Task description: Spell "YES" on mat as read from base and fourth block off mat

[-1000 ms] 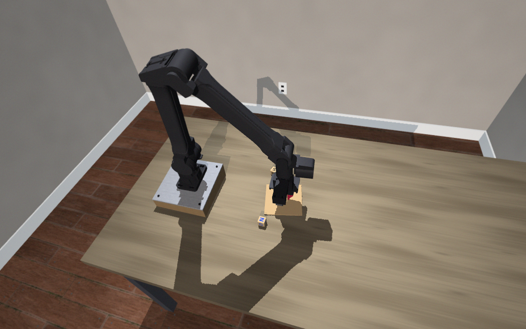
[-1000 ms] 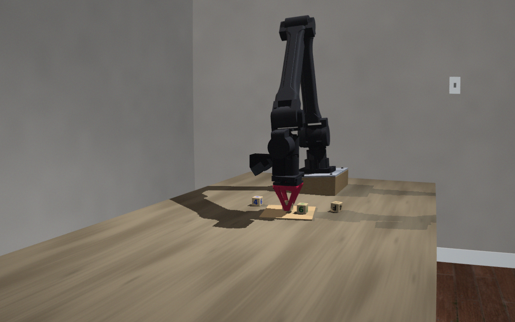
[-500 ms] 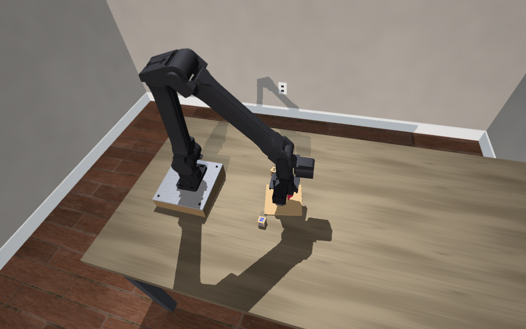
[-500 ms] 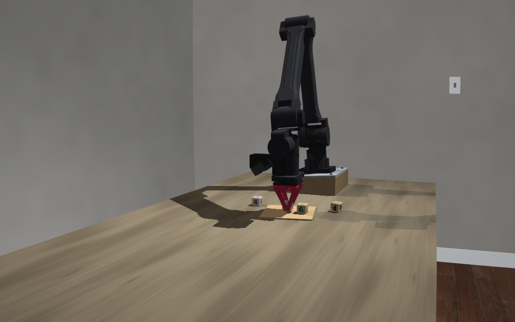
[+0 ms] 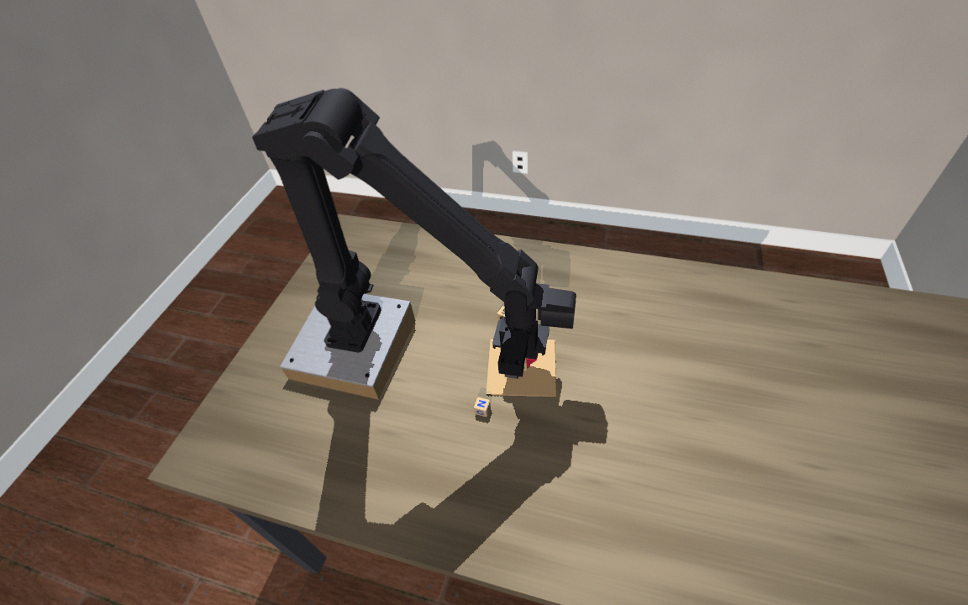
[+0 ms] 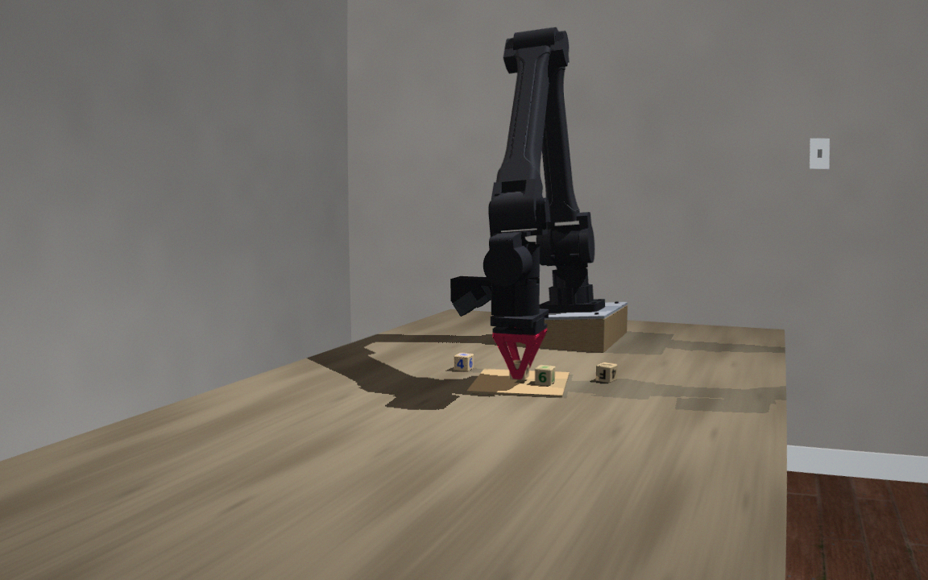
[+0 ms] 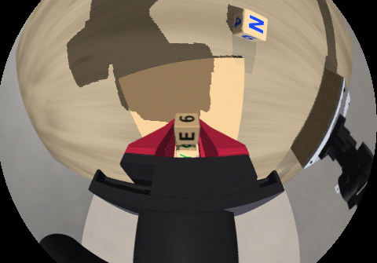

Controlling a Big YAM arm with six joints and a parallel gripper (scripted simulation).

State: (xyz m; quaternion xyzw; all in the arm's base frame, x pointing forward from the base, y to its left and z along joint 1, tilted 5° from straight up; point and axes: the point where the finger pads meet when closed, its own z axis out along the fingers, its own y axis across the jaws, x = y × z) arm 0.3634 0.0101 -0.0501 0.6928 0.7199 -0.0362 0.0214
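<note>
Right now my hand is 20 mm above the tan mat.
</note>
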